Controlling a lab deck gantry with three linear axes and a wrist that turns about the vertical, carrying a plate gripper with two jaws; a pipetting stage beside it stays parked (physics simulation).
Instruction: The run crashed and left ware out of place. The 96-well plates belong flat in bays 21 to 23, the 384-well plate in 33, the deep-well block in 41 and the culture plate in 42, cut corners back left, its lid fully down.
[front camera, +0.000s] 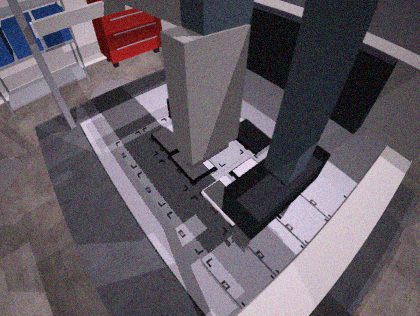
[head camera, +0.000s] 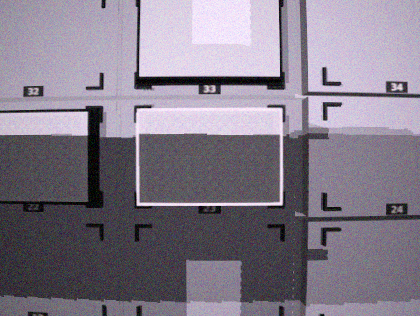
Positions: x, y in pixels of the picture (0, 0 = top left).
Labels:
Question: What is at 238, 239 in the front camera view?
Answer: My gripper.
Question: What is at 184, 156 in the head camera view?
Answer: A white-rimmed 96-well plate.

